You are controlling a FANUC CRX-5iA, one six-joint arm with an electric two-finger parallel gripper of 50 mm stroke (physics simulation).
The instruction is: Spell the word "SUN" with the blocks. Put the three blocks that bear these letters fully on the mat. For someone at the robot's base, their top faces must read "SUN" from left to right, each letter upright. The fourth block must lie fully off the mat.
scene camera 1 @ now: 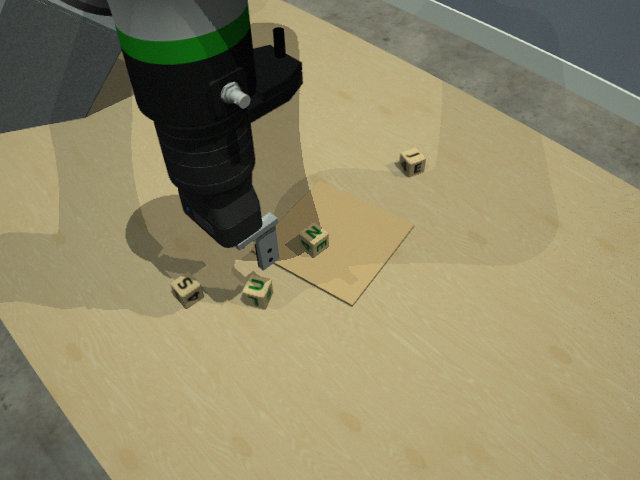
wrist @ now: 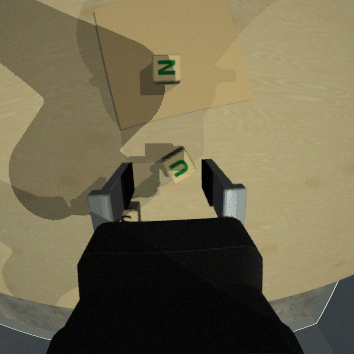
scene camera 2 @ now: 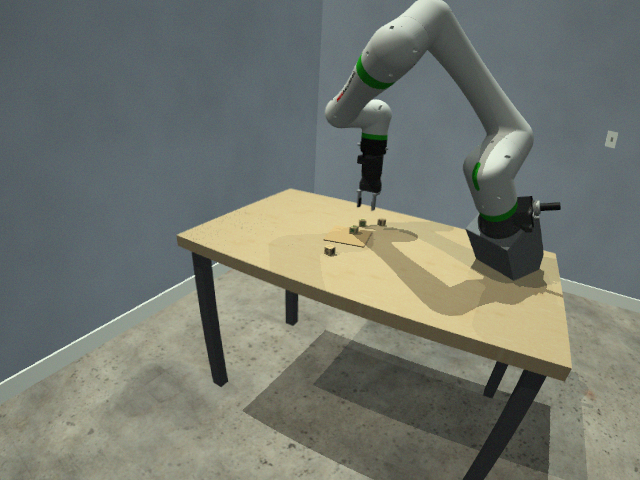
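The N block (scene camera 1: 314,240) (scene camera 2: 353,229) (wrist: 166,68) sits on the tan mat (scene camera 1: 361,258) (scene camera 2: 338,236) (wrist: 200,30), N face up, inside the edge nearer the U block. The U block (scene camera 1: 257,292) (scene camera 2: 362,223) (wrist: 179,166) lies off the mat, U up and turned askew to it. The S block (scene camera 1: 187,290) (scene camera 2: 381,222) (wrist: 131,216) lies off the mat, S up, partly hidden by the gripper in the wrist view. The block with I on top (scene camera 1: 412,162) (scene camera 2: 329,250) lies off the mat's other side. My gripper (scene camera 1: 262,258) (scene camera 2: 366,206) (wrist: 166,174) is open and empty, above the table near the U block.
The blocks and mat are on the wooden table (scene camera 1: 361,372) (scene camera 2: 279,227) (wrist: 290,150). The robot's dark base (scene camera 1: 46,67) (scene camera 2: 509,253) stands on the table, at the upper left in scene camera 1. Arm shadows cross the table and part of the mat.
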